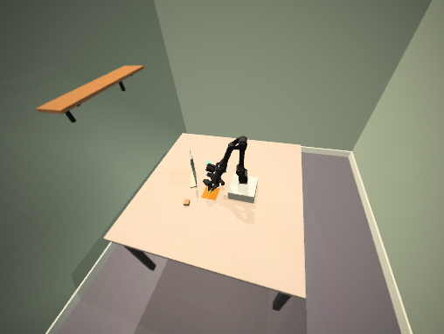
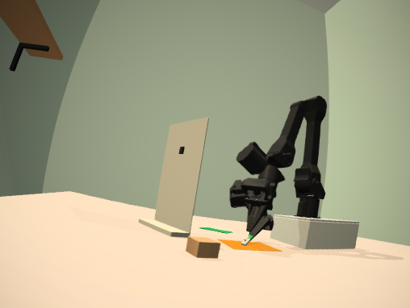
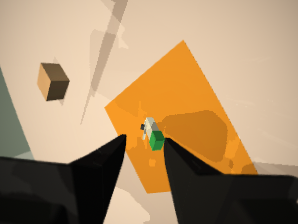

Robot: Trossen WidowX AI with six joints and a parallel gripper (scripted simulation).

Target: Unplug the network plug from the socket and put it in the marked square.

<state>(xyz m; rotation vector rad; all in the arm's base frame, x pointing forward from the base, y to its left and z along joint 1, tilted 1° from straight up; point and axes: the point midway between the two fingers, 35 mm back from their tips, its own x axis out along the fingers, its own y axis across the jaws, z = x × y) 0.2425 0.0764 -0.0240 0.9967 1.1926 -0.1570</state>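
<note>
My gripper tip is 10 mm short of the network plug and 10 mm above it. Round my gripper tip: beige panel (160 mm ahead, 120 mm to the right, 100 mm above); orange square (30 mm below); brown block (160 mm ahead, 120 mm to the left, 10 mm below).
</note>
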